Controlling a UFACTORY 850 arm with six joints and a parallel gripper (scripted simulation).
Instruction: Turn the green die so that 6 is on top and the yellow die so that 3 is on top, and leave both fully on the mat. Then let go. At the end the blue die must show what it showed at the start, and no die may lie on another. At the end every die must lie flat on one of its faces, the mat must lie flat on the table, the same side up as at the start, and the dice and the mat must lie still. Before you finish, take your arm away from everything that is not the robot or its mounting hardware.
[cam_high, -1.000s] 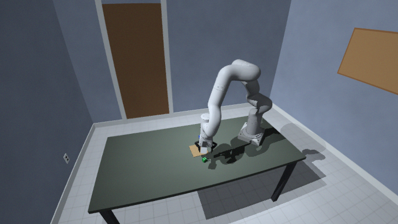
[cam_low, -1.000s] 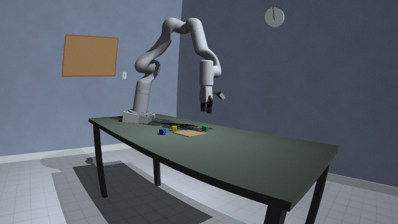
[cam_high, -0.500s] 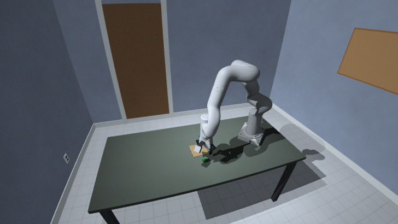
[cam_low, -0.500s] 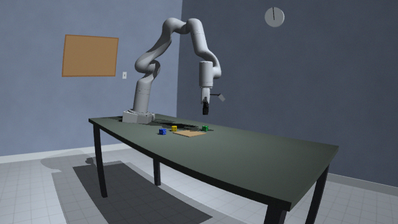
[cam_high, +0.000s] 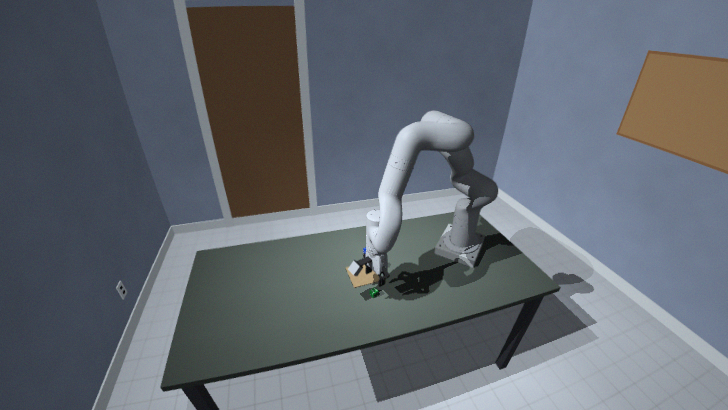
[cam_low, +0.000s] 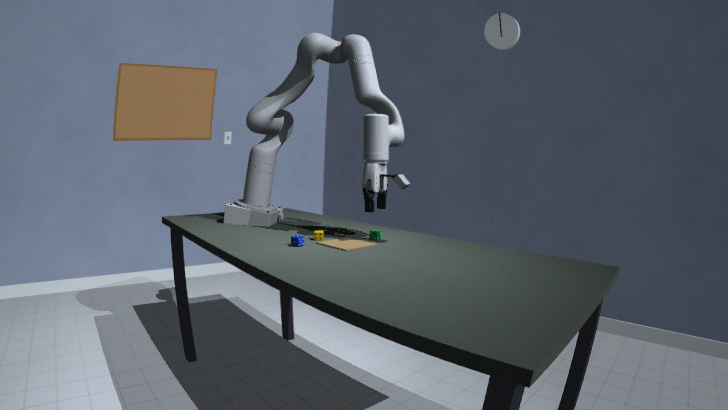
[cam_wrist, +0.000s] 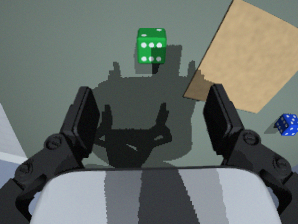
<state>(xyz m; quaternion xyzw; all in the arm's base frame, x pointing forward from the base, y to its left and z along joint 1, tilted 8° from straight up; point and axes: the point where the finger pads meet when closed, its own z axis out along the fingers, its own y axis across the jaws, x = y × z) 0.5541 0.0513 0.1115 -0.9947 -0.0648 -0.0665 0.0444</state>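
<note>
The green die is 90 mm below my hand. Round my hand: tan mat: 20 mm behind, 140 mm to the right, 110 mm below; then yellow die: 120 mm behind, 150 mm to the right, 90 mm below; then blue die: 110 mm behind, 270 mm to the right, 90 mm below.
</note>
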